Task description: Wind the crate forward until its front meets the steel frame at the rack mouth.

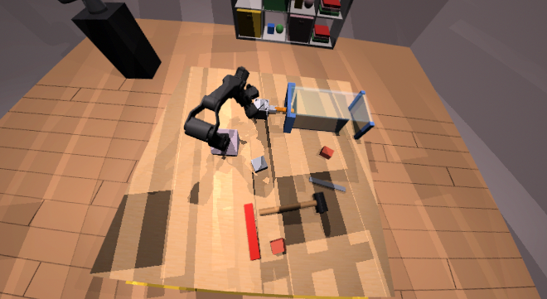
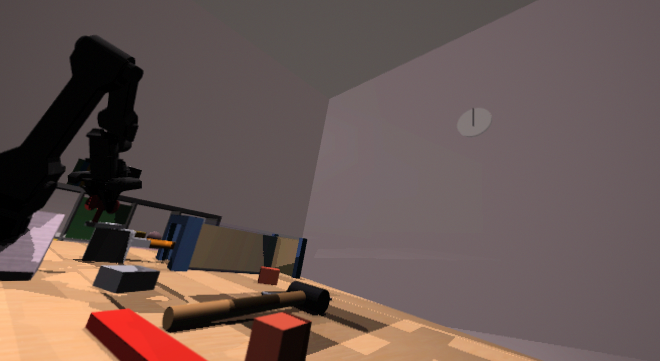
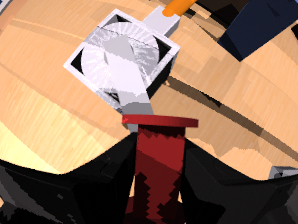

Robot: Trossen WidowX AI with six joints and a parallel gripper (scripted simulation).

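My gripper tip is now 30 mm above the winch handle, 20 mm to the right of it and 10 mm short of it. The rest, counted from my gripper tip: red grip: 10 mm to the right, 10 mm behind; blue steel frame: 210 mm ahead, 60 mm to the left, 30 mm below; winch: 100 mm below, 70 mm to the left, 30 mm ahead.
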